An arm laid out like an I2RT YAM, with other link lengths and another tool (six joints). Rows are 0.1 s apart.
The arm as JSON. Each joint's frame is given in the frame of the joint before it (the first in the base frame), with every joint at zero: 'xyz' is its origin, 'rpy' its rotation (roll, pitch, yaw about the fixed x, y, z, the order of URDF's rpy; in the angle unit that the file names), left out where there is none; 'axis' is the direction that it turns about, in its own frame. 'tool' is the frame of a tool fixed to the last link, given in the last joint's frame.
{
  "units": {
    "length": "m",
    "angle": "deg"
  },
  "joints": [
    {
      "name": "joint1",
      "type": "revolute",
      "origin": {
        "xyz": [
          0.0,
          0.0,
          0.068
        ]
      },
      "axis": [
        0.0,
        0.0,
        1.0
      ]
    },
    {
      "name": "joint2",
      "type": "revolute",
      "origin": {
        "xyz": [
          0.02,
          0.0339,
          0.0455
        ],
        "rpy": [
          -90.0,
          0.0,
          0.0
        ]
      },
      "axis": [
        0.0,
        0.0,
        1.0
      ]
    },
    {
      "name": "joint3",
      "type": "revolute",
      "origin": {
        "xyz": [
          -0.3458,
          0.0,
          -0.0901
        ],
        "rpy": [
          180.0,
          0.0,
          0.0
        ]
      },
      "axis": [
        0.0,
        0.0,
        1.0
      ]
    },
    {
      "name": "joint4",
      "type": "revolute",
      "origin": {
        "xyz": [
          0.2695,
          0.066,
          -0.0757
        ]
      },
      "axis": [
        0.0,
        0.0,
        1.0
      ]
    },
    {
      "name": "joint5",
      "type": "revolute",
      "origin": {
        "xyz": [
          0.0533,
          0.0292,
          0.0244
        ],
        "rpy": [
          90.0,
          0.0,
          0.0
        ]
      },
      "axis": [
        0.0,
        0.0,
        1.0
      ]
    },
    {
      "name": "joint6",
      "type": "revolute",
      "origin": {
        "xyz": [
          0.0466,
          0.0,
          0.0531
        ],
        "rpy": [
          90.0,
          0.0,
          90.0
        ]
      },
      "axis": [
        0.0,
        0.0,
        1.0
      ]
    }
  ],
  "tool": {
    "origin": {
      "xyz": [
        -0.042,
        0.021,
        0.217
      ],
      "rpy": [
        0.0,
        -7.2,
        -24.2
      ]
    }
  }
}
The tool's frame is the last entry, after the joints.
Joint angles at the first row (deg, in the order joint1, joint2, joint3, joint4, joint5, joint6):
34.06, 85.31, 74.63, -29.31, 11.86, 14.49
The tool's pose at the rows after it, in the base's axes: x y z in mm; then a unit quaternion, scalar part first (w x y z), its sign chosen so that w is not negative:
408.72 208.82 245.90 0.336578 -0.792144 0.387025 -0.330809
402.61 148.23 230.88 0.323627 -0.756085 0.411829 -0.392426
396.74 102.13 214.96 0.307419 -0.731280 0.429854 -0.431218
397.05 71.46 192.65 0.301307 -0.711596 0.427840 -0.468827
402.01 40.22 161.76 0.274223 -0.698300 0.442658 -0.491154
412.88 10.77 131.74 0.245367 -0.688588 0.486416 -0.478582
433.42 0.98 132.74 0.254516 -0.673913 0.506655 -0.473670
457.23 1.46 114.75 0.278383 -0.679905 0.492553 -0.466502
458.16 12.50 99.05 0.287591 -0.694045 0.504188 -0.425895
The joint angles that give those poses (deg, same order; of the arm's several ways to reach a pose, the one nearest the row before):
32.26, 75.16, 61.51, -19.22, 17.68, 12.56
28.92, 67.66, 49.54, -10.20, 22.70, 10.62
24.96, 63.05, 41.34, -3.70, 24.77, 8.43
20.81, 61.13, 31.92, 8.33, 24.43, 4.51
17.13, 63.87, 25.45, 18.41, 25.57, 2.43
12.43, 69.84, 25.06, 20.93, 25.34, 4.60
8.96, 73.93, 27.39, 22.83, 22.82, 6.26
4.28, 81.13, 26.32, 32.81, 15.33, 4.31
3.40, 82.94, 28.49, 28.39, 11.59, 6.45

